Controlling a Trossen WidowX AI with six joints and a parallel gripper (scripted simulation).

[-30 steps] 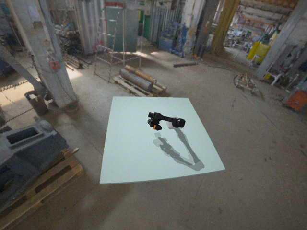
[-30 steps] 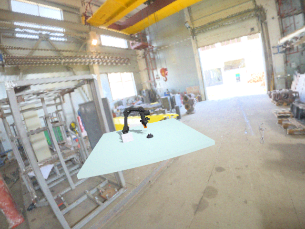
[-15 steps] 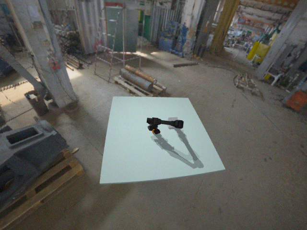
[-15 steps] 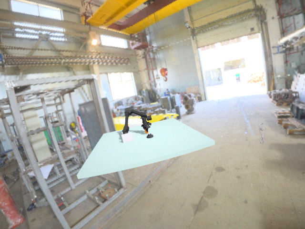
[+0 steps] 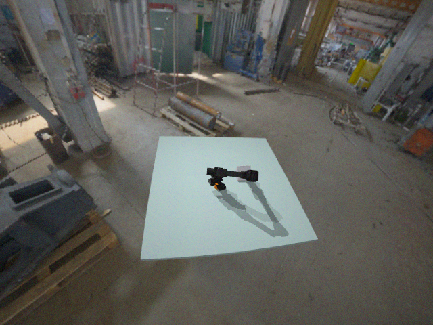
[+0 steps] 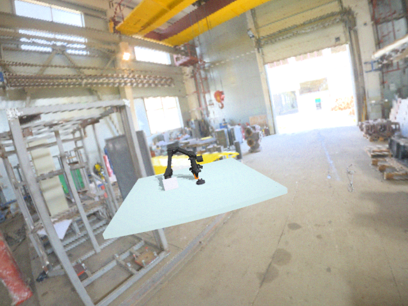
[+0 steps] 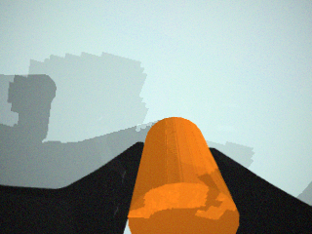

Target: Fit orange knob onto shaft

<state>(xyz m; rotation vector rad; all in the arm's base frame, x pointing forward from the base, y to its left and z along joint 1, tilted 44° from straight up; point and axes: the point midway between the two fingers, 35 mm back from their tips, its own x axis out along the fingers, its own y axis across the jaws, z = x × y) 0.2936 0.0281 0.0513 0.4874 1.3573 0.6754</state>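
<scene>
My gripper tip is 3 cm below the orange knob. From my gripper tip the other things lie so: dark round pedestal: 18 cm to the right, 2 cm above, 1 cm behind.
</scene>
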